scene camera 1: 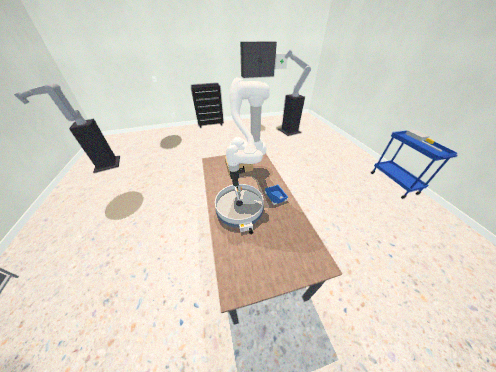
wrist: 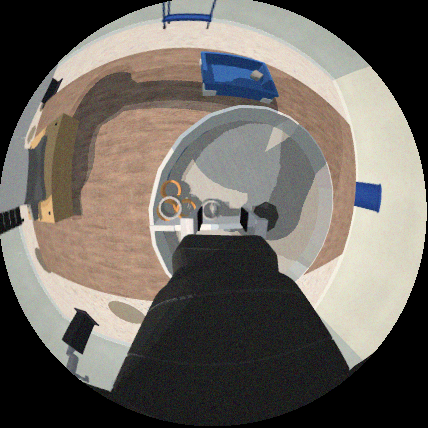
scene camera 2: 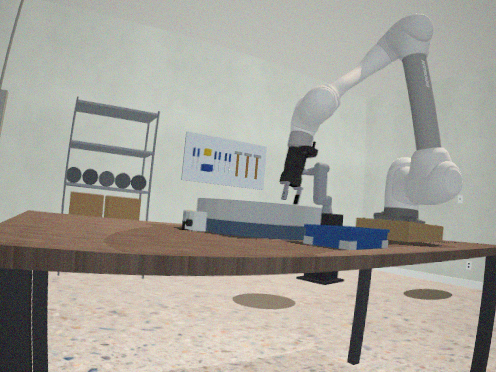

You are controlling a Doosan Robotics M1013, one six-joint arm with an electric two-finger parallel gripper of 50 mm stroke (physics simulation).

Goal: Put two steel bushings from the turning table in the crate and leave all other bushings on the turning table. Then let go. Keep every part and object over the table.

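Where they show: gripper, fingertip midpoint: [scene camera 1: 238, 189] [wrist: 221, 214] [scene camera 2: 289, 202]; arm's base at its link origin: [wrist: 34, 175] [scene camera 2: 400, 222].
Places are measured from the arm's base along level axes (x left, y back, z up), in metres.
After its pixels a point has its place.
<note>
My gripper [scene camera 1: 238, 193] {x -0.211, y -0.502, z 0.043 m} [scene camera 2: 290, 197] {x -0.211, y -0.502, z 0.043 m} [wrist: 221, 214] {x -0.211, y -0.502, z 0.043 m} is open and empty, low over the turning table [scene camera 1: 239, 223] {x -0.342, y -0.799, z -0.020 m} [scene camera 2: 255, 214] {x -0.109, y -0.757, z -0.009 m} [wrist: 325, 200] {x -0.251, y -0.809, z 0.005 m}. In the wrist view a steel bushing [wrist: 212, 201] {x -0.199, y -0.499, z 0.005 m} stands on the table floor, between or just beyond the fingertips; its height against them is unclear. To its left are another steel bushing [wrist: 169, 198] and orange bushings [wrist: 171, 182] [wrist: 192, 202] {x -0.194, y -0.468, z 0.004 m}, close together. Orange also shows within the steel ring's outline. The blue crate [scene camera 1: 276, 195] {x 0.126, y -0.630, z -0.069 m} [scene camera 2: 345, 236] {x 0.168, y -0.725, z -0.043 m} [wrist: 235, 92] {x 0.049, y -0.612, z -0.056 m} stands beside the turning table. A small grey-beige piece [wrist: 256, 75] {x 0.123, y -0.690, z -0.044 m} is in it.
A white bar [wrist: 167, 228] {x -0.219, y -0.426, z 0.029 m} reaches inward from the turning table's wall, beside the bushings. A dark hub [scene camera 1: 239, 203] {x -0.256, y -0.610, z -0.013 m} [wrist: 265, 215] {x -0.250, y -0.604, z -0.012 m} stands at the centre. A white box [scene camera 1: 246, 228] {x -0.307, y -0.853, z -0.042 m} [scene camera 2: 196, 220] {x -0.255, y -0.855, z -0.042 m} is at the outer wall. The arm's wooden base block [scene camera 2: 410, 231] {x 0.114, y -0.160, z -0.033 m} [wrist: 62, 170] {x -0.037, y -0.139, z -0.037 m} stands behind.
</note>
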